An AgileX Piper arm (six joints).
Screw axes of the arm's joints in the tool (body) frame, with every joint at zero. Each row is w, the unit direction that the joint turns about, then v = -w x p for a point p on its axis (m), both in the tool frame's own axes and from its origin. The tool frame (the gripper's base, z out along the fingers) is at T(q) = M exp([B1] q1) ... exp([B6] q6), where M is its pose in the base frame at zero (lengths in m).
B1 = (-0.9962, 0, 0.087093, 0, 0.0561, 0)
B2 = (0, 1, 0, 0.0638, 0, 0.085)
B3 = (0, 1, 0, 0.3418, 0, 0.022)
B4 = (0, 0, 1, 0, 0, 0)
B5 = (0, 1, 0, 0.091, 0, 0)
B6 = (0, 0, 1, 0, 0, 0)
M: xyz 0.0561 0 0.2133 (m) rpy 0 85 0 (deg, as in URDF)
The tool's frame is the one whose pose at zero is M.
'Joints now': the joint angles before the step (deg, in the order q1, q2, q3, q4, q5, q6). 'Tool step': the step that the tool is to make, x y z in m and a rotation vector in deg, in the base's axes. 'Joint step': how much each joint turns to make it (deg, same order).
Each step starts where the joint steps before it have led.
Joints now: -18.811, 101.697, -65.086, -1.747, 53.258, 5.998
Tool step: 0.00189, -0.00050, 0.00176, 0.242, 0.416, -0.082
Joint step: -0.001, 0.326, -0.928, 0.132, 1.074, -0.014
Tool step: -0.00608, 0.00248, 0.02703, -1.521, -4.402, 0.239
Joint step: 0.069, -4.693, -0.060, -0.001, 0.092, -0.173
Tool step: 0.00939, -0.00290, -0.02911, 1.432, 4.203, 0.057
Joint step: 0.044, 5.409, -0.433, 0.000, -0.536, 0.000
